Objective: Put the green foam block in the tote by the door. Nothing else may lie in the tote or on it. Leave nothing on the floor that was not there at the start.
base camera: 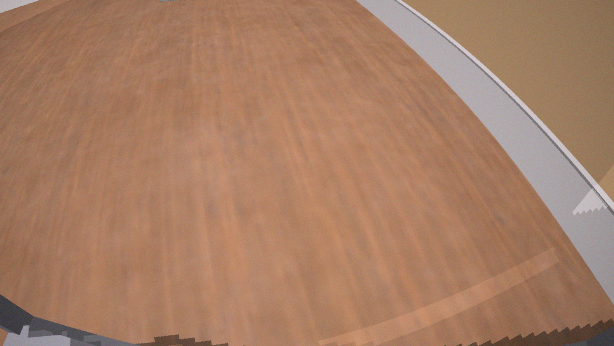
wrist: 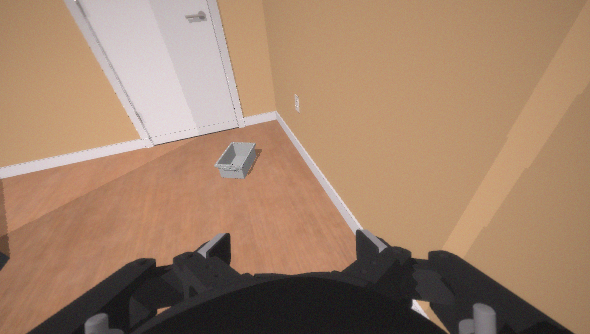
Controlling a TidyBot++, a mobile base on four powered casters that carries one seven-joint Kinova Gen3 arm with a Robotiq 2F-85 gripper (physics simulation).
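Frame: origin at the arm's base, x ahead, y left, z up, level; centimetres.
Seen in the pictures: gripper, fingertip midpoint: (wrist: 293, 245).
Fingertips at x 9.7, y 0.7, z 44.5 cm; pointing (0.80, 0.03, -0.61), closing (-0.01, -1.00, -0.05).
A point is followed by its place in that frame.
The grey tote (wrist: 233, 173) @[x 120.8, y 46.4, z -35.3 cm] stands upright on the floor near the white door (wrist: 170, 65) @[x 186.9, y 94.6, z 23.3 cm], left of the room corner in the wrist view. Its open top shows grey inner walls and no object in the part that I can see; the near part of its inside is hidden by the front wall. My gripper (wrist: 293, 245) @[x 9.7, y 0.7, z 44.5 cm] is open, with nothing between its fingers, and is well back from the tote and above the floor. The green foam block does not show in the base camera view or the wrist view.
A tan wall with a white baseboard (base camera: 492, 95) @[x 56.6, y -29.1, z -33.5 cm] (wrist: 320, 175) @[x 108.5, y -12.3, z -32.2 cm] runs along the right side. A wall outlet (wrist: 297, 103) @[x 145.6, y -1.1, z 1.3 cm] is near the corner. A dark object's edge (wrist: 2, 260) @[x 65.0, y 154.7, z -37.3 cm] shows at the far left. A thin grey sliver, too small to identify, touches the base view's top edge.
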